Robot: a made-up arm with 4 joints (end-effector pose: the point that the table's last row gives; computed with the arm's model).
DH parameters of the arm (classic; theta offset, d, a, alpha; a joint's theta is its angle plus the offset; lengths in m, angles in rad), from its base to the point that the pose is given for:
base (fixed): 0 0 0 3.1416
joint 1: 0 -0.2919 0.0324 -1.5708
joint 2: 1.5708 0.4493 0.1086 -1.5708
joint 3: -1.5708 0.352 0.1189 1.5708
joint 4: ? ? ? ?
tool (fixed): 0.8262 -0.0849 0 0
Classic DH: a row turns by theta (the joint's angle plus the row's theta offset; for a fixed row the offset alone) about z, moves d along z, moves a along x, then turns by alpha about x.
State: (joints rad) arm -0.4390 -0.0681 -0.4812 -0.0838
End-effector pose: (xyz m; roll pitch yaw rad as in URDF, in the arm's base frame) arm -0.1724 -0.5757 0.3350 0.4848 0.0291 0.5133
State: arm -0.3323 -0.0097 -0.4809 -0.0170
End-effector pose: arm -0.2309 -0.5485 0.3121 0.4810 0.0018 0.3474
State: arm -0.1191 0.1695 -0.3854 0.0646
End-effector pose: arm -0.3317 -0.4892 0.2385 0.3949 -0.1449 0.0586
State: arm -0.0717 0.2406 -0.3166 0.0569
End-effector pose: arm -0.3498 -0.4794 0.2085 0.3293 -0.2225 0.0163
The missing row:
joint 4: -0.7446 0 -0.1127 3.1416
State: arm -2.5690 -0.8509 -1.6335 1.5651
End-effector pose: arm 0.2728 0.2548 0.5420 -1.6259 0.7239 -0.6563
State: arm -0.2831 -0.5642 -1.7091 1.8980
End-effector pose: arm -0.0472 -0.3836 0.4654 -1.7199 0.6696 -3.0258
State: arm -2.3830 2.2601 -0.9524 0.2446
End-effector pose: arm 0.0826 0.4614 -0.0488 -2.4331 -1.0638 -0.4653
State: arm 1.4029 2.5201 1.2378 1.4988
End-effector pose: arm -0.5024 -0.2764 0.0379 1.9666 0.8103 2.2314
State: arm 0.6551 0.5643 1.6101 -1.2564
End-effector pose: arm -0.7180 -0.1137 0.2835 -1.6139 0.6913 -0.7036
